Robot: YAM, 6 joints.
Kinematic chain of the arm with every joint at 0, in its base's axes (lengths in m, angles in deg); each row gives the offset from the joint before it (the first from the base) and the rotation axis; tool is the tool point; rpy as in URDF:
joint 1: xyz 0 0 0.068 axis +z
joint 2: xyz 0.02 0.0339 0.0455 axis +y
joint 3: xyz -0.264 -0.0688 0 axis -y
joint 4: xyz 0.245 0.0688 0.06 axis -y
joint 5: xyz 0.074 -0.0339 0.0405 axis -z
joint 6: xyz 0.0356 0 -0.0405 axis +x
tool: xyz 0 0 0 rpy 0 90 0
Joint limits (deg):
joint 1: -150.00..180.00
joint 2: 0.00..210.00
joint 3: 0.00..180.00
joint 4: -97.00..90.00
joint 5: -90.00..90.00
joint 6: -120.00..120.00
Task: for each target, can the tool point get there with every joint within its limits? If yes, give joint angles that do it. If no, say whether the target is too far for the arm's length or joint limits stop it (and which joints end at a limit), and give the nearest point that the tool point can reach.
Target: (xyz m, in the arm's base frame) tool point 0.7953 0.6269 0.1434
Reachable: no: too far | nearest point 0.5070 0.3996 0.1323 | short by 0.367 m
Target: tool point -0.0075 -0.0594 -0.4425
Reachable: no: joint limits stop it (at a limit: joint 2) | nearest point -0.0127 -0.1007 -0.3491 | short by 0.102 m
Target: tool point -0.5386 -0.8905 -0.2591
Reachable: no: too far | nearest point -0.3146 -0.5202 -0.1011 | short by 0.461 m
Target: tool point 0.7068 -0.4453 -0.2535
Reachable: no: too far | nearest point 0.4998 -0.3149 -0.1434 | short by 0.268 m
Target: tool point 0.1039 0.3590 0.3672
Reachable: yes | joints 69.42 91.39 73.90 21.24 -54.36 -34.42
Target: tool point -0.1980 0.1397 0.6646
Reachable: yes | joints 140.97 99.39 155.22 -24.94 -27.00 -40.86
